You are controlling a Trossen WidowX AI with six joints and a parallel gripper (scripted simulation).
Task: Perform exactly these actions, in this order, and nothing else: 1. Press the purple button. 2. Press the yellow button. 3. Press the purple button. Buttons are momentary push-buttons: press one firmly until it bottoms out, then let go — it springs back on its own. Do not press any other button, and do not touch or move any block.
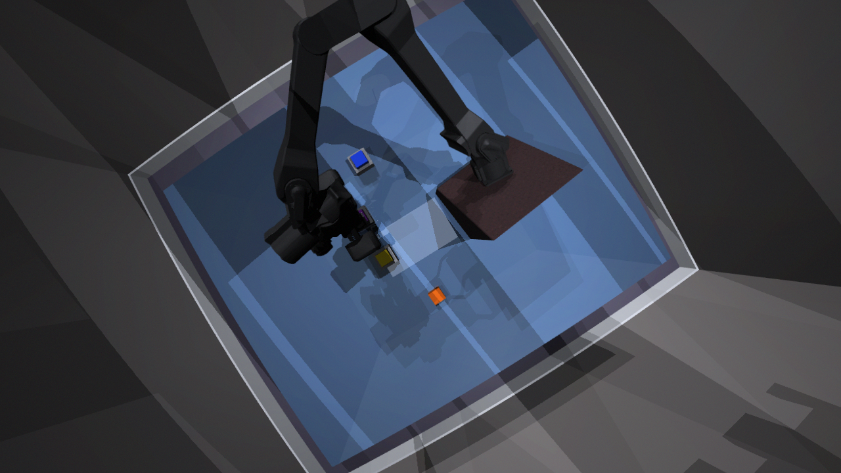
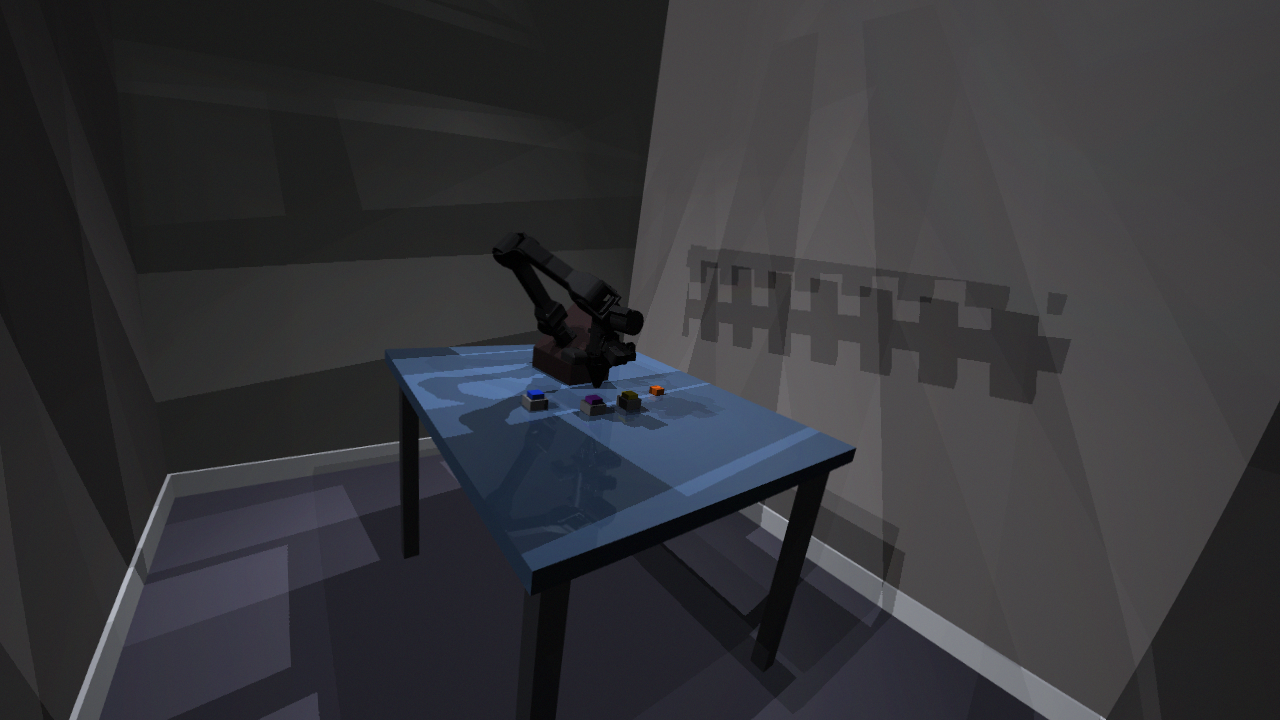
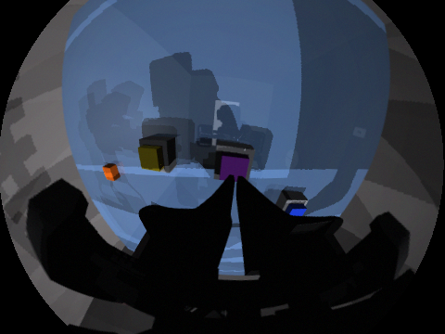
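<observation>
The purple button lies 30 mm below my gripper tip. The rest, counted from my gripper tip: small orange block 260 mm to the left, 80 mm behind, 60 mm below; then blue button 130 mm to the right, 70 mm behind, 30 mm below; then yellow button 110 mm to the left, 30 mm below, 10 mm behind.
</observation>
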